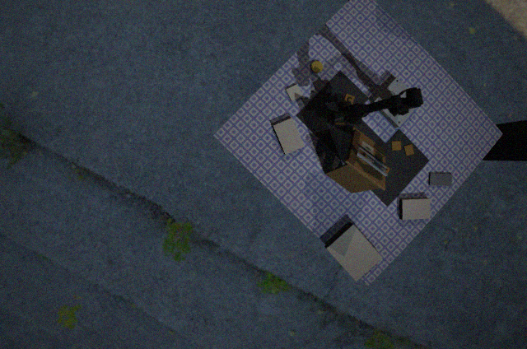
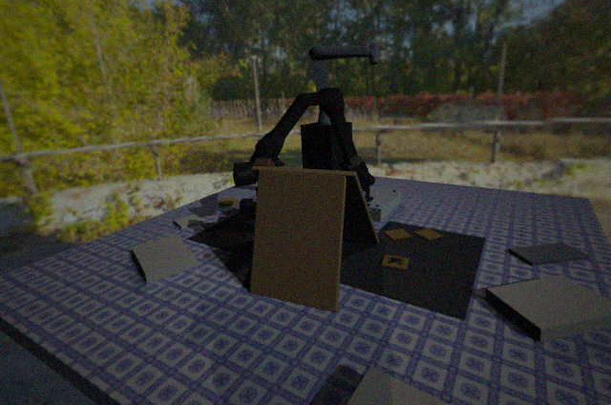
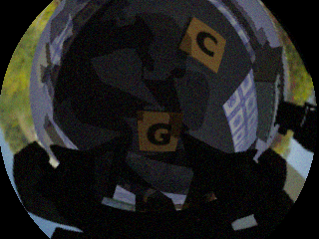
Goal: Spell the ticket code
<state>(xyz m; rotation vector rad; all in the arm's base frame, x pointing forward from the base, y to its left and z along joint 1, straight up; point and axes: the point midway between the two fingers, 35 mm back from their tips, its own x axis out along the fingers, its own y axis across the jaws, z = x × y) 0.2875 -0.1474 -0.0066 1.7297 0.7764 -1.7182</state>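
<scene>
The letter tile marked g lies right at my gripper tip. Also, from my gripper tip: orange tile marked c: 12 cm behind, 6 cm to the right; letter tile marked f: 7 cm ahead, 20 cm to the left, 17 cm above; dark mat: 8 cm behind, 17 cm to the left.
</scene>
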